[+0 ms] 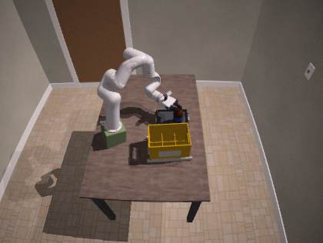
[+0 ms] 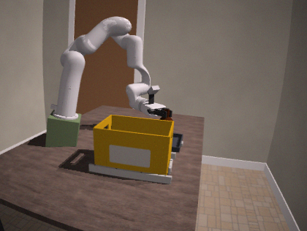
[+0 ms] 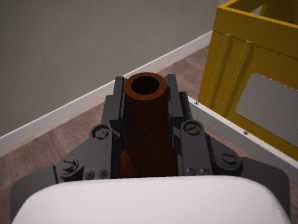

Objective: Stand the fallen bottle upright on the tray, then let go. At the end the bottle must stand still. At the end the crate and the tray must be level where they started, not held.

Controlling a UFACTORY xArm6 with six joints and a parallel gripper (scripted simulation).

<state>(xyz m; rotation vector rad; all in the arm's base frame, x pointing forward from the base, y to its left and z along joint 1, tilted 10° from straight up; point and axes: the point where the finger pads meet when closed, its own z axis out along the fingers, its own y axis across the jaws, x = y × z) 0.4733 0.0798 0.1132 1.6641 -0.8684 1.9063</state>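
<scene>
My hand is 6 cm above the bottle. Round my hand: yellow crate: 24 cm to the right, 10 cm behind, 8 cm below; then tray: 15 cm below, 4 cm behind, 3 cm to the left.
</scene>
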